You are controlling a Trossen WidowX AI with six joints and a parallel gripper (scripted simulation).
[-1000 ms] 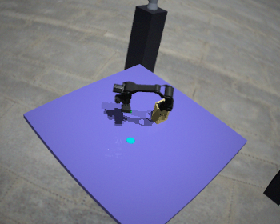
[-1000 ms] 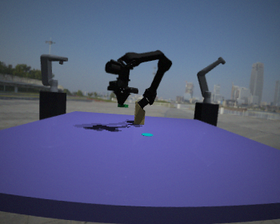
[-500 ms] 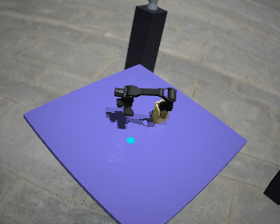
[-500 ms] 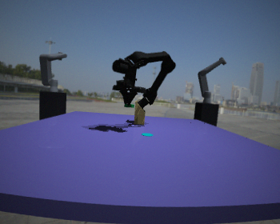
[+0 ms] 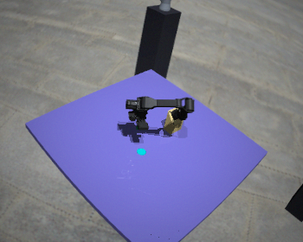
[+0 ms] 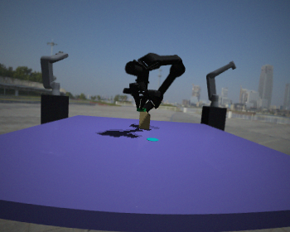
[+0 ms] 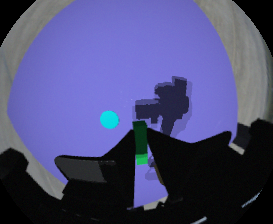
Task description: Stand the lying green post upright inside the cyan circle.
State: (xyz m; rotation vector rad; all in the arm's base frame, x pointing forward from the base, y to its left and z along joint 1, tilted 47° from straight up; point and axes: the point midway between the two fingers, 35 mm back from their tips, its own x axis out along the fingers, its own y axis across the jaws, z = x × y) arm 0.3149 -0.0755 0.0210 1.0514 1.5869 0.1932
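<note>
My gripper tip is now 20 mm short of the cyan circle, 80 mm to the right of it and 140 mm above it. The rest, counted from my gripper tip: green post: 20 mm behind, 10 mm to the left.
</note>
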